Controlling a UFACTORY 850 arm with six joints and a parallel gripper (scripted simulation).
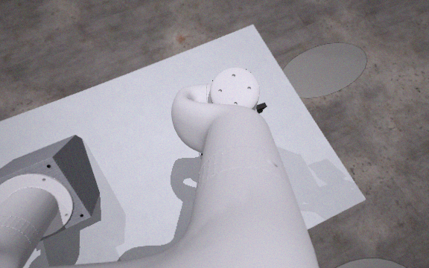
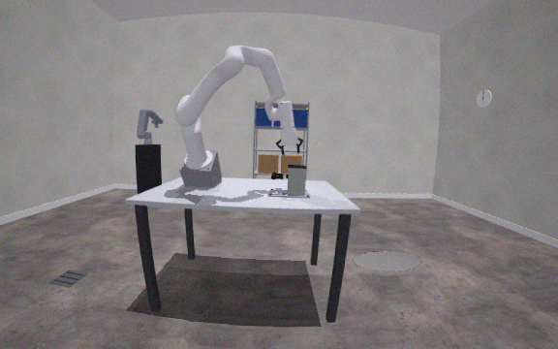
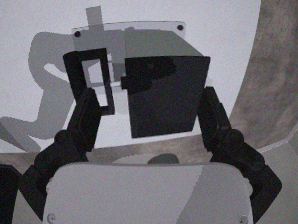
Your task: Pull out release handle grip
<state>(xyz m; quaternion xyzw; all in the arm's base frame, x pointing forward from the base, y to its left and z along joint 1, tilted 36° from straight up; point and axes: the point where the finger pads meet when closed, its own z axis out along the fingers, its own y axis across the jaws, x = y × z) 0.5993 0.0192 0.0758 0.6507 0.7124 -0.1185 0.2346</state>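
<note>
Now: hand 60 mm to the left of the thin mounting plate and 240 mm above it.
</note>
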